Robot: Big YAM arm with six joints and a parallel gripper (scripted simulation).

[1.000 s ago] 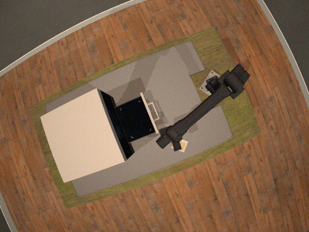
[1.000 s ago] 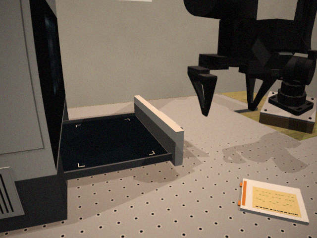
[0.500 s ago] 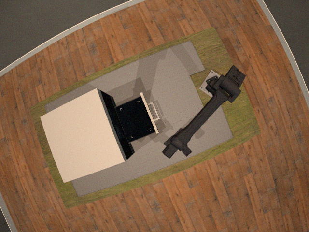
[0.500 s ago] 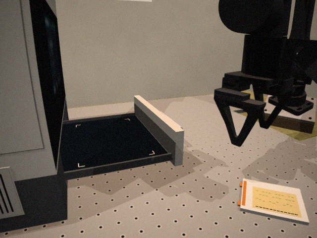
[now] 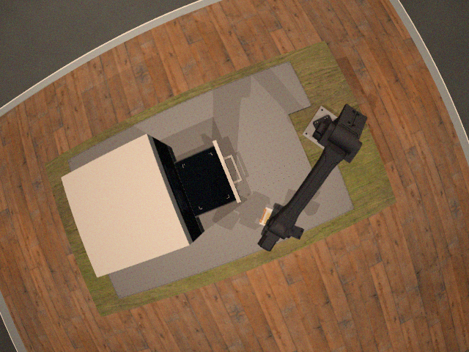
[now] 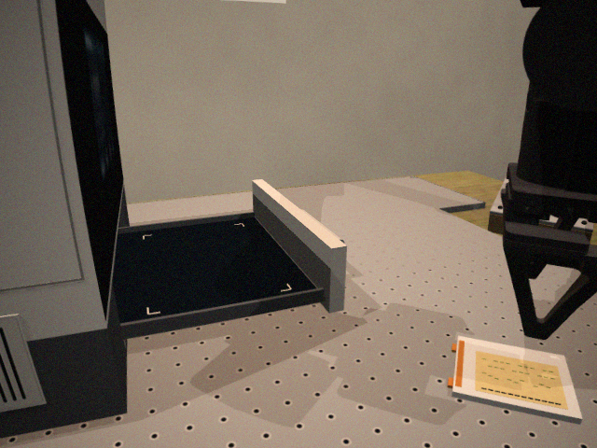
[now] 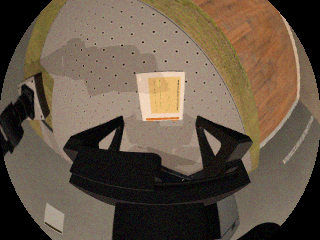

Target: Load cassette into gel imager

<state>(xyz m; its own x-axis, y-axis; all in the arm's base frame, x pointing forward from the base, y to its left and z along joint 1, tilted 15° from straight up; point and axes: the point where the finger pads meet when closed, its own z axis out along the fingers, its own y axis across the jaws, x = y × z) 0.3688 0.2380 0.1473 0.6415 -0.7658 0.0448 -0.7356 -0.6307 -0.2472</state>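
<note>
Now: the cassette 8 cm below my hand and 1 cm ahead of it. Round my hand: imager drawer (28 cm to the right, 21 cm ahead, 4 cm below).
</note>
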